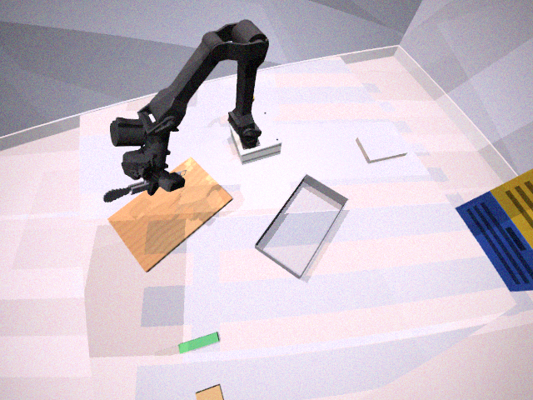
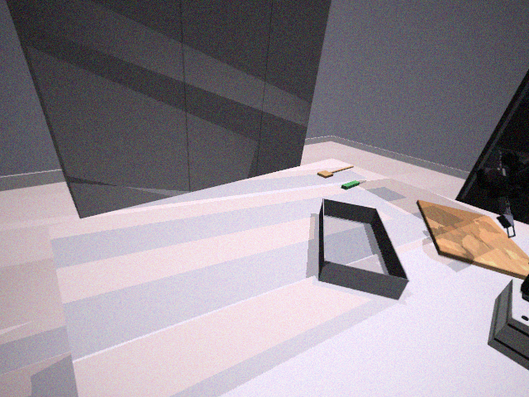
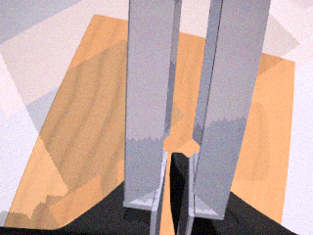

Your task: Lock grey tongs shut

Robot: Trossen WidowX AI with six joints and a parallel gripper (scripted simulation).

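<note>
Right now the wooden board is 13 cm below my gripper tip and 1 cm to the left of it. Round my gripper tip: roasting tin: 42 cm to the left, 18 cm ahead, 11 cm below; then beige tile: 86 cm to the left, 12 cm below, 3 cm behind.
</note>
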